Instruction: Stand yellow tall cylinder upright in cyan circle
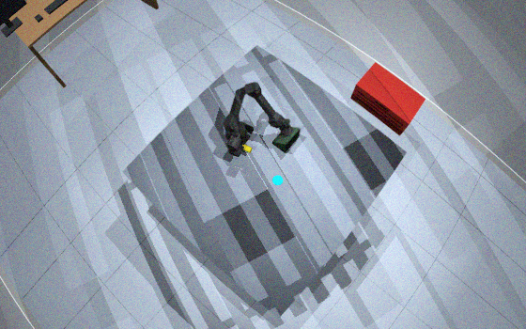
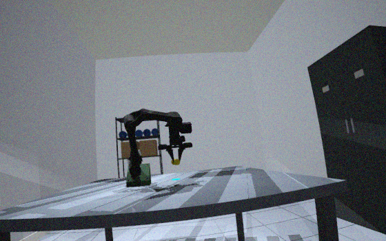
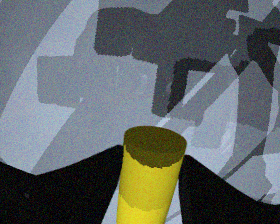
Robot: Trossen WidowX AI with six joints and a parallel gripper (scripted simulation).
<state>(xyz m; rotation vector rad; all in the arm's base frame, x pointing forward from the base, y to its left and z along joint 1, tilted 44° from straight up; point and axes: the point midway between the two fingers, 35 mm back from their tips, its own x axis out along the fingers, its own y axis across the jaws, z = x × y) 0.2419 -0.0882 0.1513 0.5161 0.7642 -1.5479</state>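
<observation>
My gripper tip is 20 mm to the right of the yellow tall cylinder. The rest, counted from my gripper tip: cyan circle (30 mm ahead, 260 mm to the left, 130 mm below).
</observation>
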